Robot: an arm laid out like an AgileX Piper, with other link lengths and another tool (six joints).
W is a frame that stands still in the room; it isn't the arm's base.
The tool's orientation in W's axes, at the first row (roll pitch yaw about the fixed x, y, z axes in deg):
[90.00 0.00 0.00]
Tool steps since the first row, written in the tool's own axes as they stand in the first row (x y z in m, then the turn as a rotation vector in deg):
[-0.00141 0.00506 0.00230 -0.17 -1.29 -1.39]
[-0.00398 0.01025 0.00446 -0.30 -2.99 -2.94]
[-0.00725 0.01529 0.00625 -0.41 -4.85 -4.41]
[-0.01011 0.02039 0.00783 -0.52 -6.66 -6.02]
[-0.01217 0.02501 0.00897 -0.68 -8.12 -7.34]
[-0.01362 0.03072 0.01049 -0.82 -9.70 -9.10]
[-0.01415 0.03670 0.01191 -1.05 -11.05 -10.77]
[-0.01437 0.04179 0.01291 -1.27 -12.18 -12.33]
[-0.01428 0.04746 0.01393 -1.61 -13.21 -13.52]
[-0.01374 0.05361 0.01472 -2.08 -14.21 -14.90]
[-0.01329 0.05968 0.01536 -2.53 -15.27 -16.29]
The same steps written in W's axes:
[-0.00141 -0.00230 0.00506 -0.17 1.39 -1.29]
[-0.00398 -0.00446 0.01025 -0.30 2.94 -2.99]
[-0.00725 -0.00625 0.01529 -0.41 4.41 -4.85]
[-0.01011 -0.00783 0.02039 -0.52 6.02 -6.66]
[-0.01217 -0.00897 0.02501 -0.68 7.34 -8.12]
[-0.01362 -0.01049 0.03072 -0.82 9.10 -9.70]
[-0.01415 -0.01191 0.03670 -1.05 10.77 -11.05]
[-0.01437 -0.01291 0.04179 -1.27 12.33 -12.18]
[-0.01428 -0.01393 0.04746 -1.61 13.52 -13.21]
[-0.01374 -0.01472 0.05361 -2.08 14.90 -14.21]
[-0.01329 -0.01536 0.05968 -2.53 16.29 -15.27]

